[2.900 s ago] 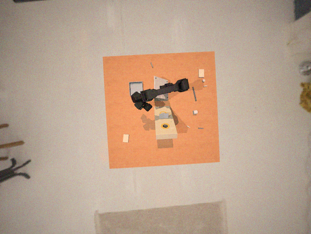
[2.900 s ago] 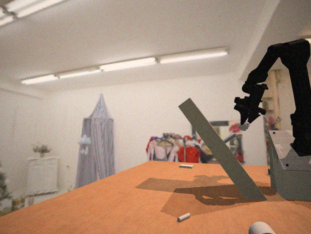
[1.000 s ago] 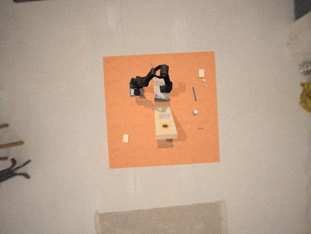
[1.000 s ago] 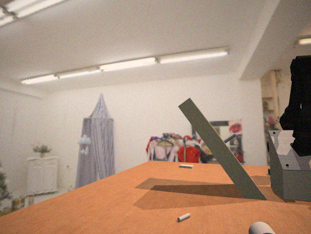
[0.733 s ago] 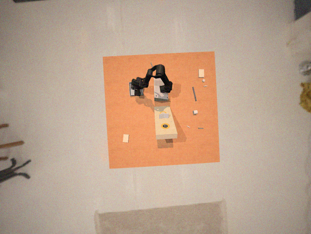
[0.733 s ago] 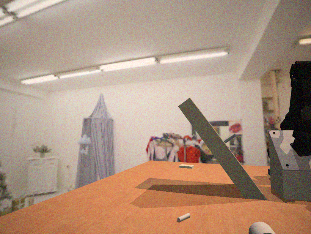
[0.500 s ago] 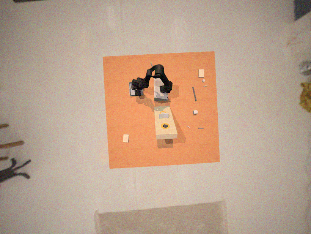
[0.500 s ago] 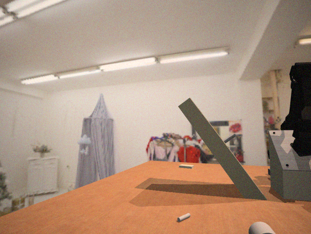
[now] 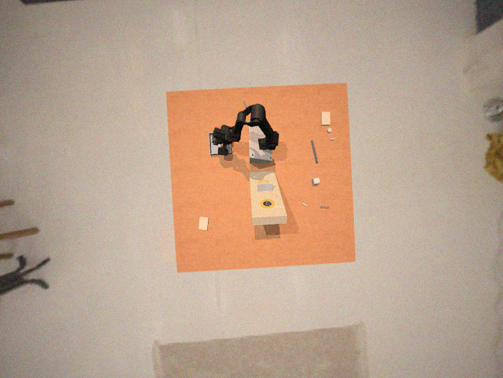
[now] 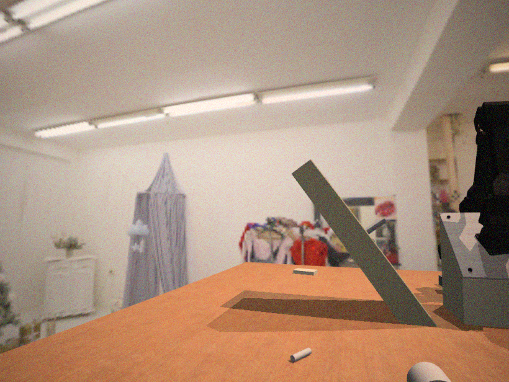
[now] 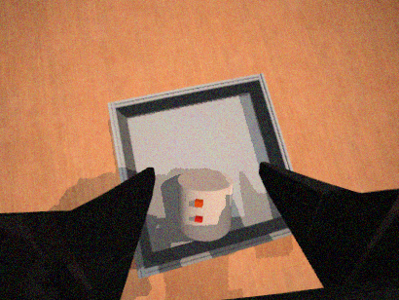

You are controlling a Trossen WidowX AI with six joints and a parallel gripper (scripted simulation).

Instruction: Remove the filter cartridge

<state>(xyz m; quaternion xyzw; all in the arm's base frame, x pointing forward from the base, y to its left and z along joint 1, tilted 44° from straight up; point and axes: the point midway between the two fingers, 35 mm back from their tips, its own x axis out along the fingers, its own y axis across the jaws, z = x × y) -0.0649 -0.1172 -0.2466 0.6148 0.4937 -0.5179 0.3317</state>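
My gripper tip is now 30 mm to the right of the round filter cartridge, 20 mm above it and 10 mm short of it. The rest, counted from my gripper tip: blue-rimmed tray 40 mm below.
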